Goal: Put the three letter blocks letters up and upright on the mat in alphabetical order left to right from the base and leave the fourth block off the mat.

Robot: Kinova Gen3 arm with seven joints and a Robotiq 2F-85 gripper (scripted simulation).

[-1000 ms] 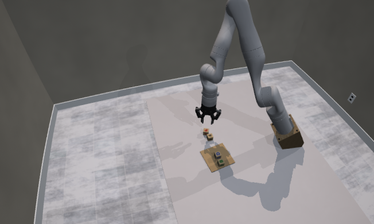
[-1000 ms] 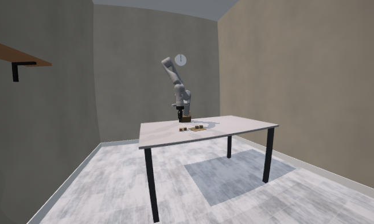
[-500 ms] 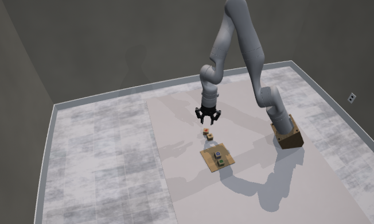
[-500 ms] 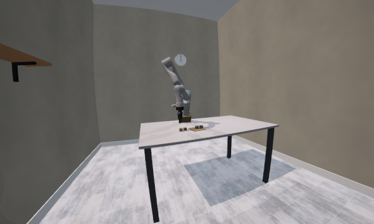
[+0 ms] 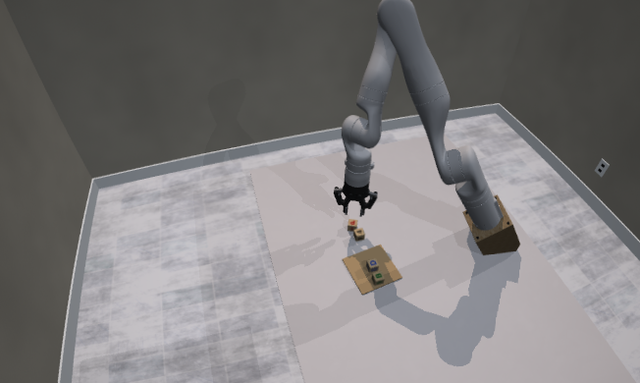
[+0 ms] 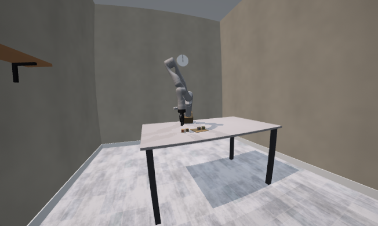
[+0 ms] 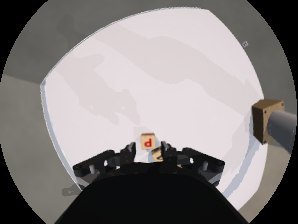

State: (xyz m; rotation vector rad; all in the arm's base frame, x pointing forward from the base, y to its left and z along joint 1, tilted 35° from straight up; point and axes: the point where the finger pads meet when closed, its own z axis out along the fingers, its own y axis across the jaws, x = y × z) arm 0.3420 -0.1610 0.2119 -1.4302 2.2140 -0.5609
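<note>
The block lies 10 mm behind my hand, 50 mm to the left of it and 70 mm below it. Round my hand: tan mat (180 mm to the left, 80 mm below).
</note>
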